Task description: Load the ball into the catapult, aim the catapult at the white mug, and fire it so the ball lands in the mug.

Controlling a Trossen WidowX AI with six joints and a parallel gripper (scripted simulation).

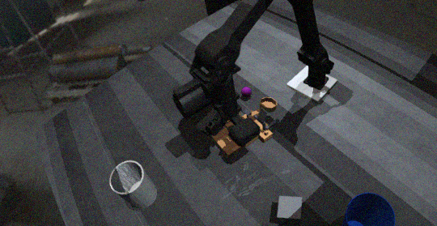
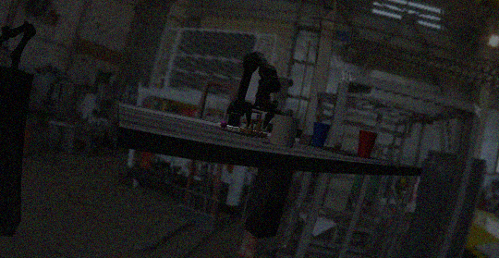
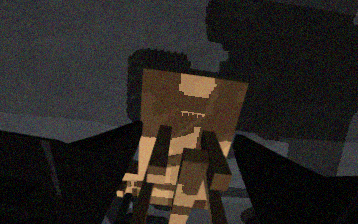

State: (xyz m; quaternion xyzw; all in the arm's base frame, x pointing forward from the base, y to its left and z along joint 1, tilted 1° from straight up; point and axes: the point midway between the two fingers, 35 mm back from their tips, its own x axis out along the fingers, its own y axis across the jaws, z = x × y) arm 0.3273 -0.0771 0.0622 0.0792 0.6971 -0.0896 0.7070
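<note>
Right now the purple ball is 16 cm behind my gripper tip, 8 cm to the right of it and 2 cm below it. Also, from my gripper tip: white mug: 27 cm ahead, 8 cm to the right; then wooden catapult: 6 cm behind, 4 cm to the left, 2 cm above; then grey block: 8 cm ahead, 24 cm to the left, 1 cm below.
</note>
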